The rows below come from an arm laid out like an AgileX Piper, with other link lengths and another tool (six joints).
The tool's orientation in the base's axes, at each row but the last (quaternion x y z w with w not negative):
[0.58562, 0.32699, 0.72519, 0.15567]
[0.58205, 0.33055, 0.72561, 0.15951]
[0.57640, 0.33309, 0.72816, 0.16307]
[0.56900, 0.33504, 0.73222, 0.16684]
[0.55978, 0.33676, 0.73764, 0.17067]
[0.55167, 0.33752, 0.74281, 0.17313]
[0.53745, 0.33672, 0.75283, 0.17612]
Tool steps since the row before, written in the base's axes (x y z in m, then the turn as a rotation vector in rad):
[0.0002, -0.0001, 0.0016, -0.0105, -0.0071, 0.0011]
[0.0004, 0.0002, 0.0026, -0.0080, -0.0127, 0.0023]
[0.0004, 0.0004, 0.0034, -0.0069, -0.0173, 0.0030]
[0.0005, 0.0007, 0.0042, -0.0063, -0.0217, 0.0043]
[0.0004, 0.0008, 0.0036, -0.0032, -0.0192, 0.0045]
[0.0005, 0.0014, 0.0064, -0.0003, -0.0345, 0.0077]
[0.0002, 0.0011, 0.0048, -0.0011, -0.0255, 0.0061]
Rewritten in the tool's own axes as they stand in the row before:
[0.0011, 0.0012, 0.0003, -0.0007, 0.0043, -0.0119]
[0.0019, 0.0016, 0.0007, -0.0040, 0.0096, -0.0111]
[0.0026, 0.0021, 0.0009, -0.0066, 0.0135, -0.0113]
[0.0033, 0.0024, 0.0012, -0.0086, 0.0177, -0.0119]
[0.0029, 0.0020, 0.0011, -0.0079, 0.0164, -0.0082]
[0.0052, 0.0035, 0.0019, -0.0162, 0.0299, -0.0097]
[0.0039, 0.0026, 0.0015, -0.0114, 0.0223, -0.0079]

